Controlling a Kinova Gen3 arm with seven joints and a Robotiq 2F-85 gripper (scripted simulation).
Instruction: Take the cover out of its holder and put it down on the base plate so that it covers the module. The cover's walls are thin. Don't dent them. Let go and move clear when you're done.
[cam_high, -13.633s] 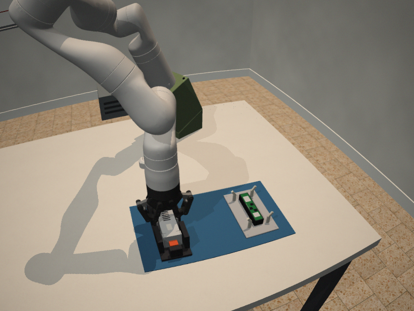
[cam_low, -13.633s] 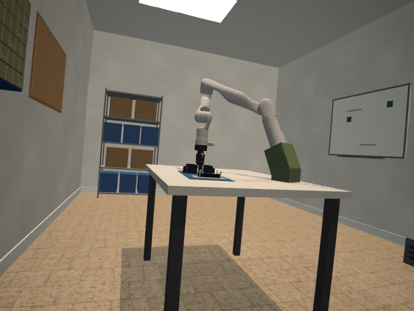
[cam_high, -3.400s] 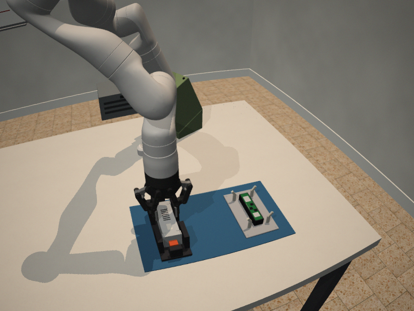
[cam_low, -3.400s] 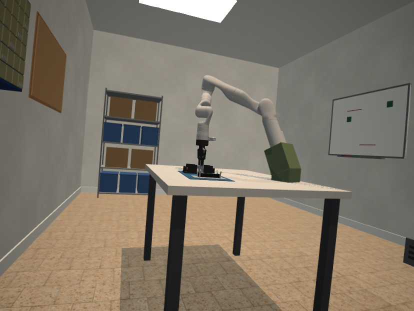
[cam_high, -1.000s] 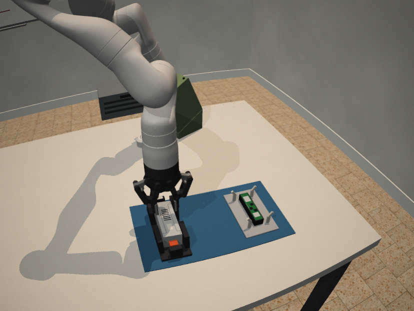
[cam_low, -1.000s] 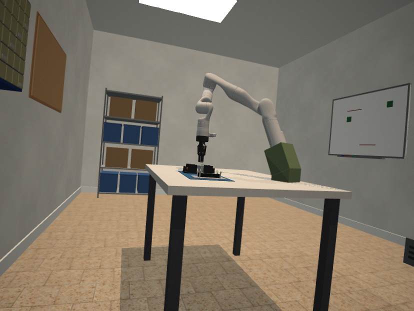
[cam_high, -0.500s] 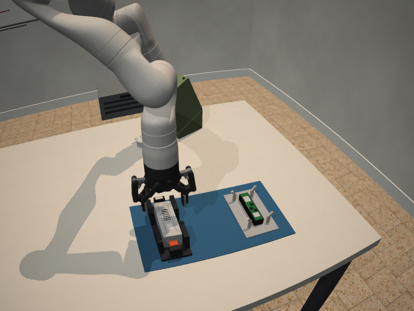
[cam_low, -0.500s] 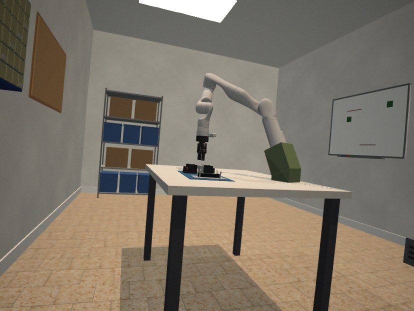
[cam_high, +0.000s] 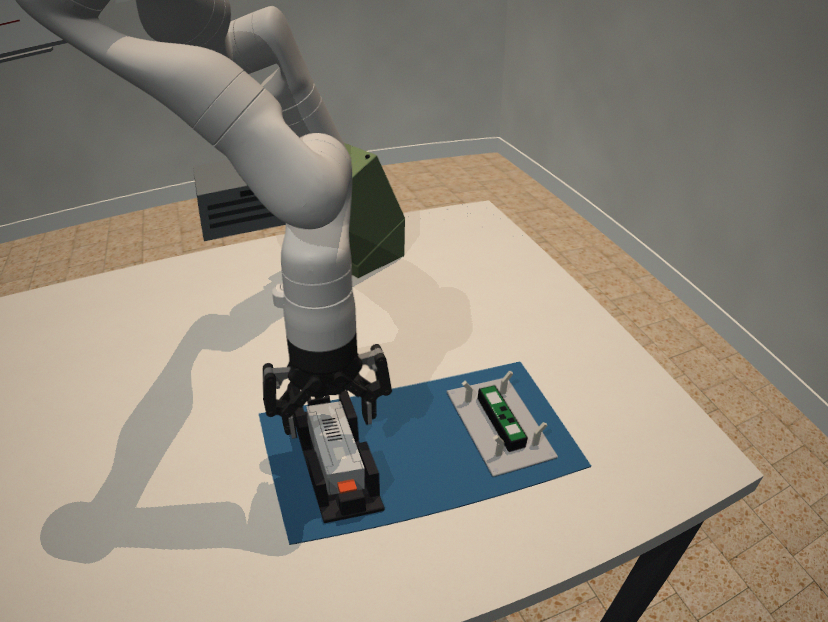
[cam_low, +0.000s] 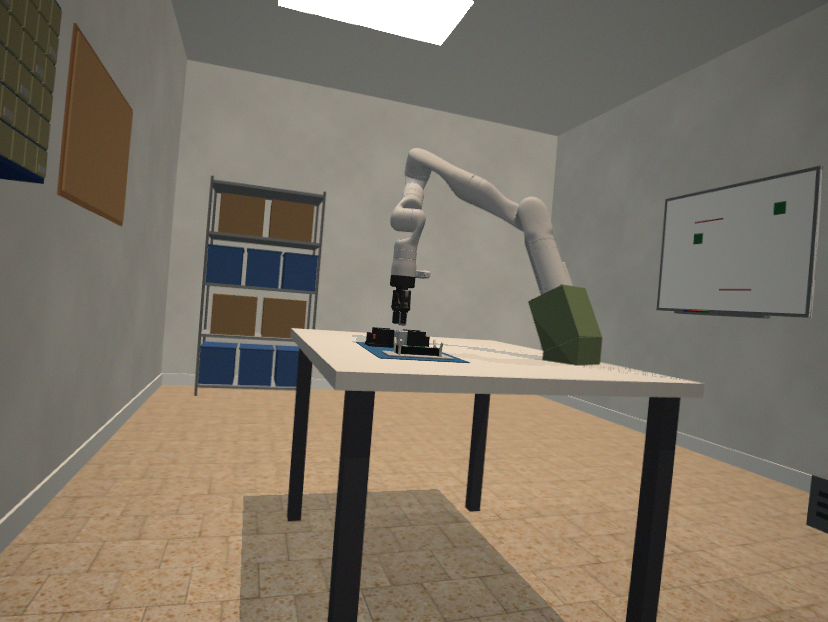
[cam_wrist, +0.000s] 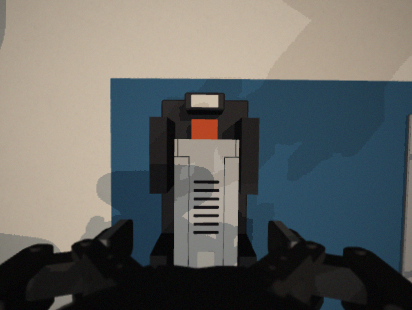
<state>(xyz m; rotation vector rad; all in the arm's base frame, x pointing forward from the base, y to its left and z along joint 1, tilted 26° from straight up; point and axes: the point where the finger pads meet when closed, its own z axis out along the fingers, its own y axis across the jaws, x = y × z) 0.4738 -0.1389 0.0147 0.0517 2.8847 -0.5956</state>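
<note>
My gripper is now 50 mm above the grey cover.
</note>
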